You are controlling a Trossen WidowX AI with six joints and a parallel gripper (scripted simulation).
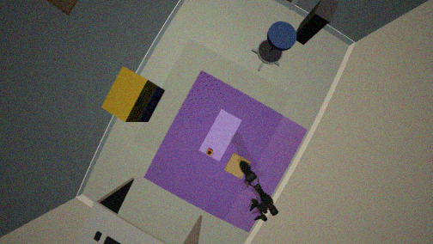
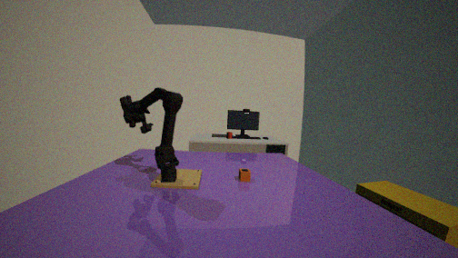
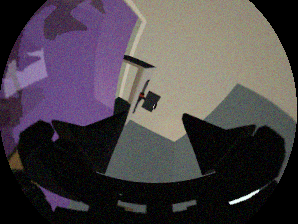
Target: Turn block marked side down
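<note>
My gripper tip is now 500 mm short of the block, 370 mm to the left of it and 240 mm above it.
</note>
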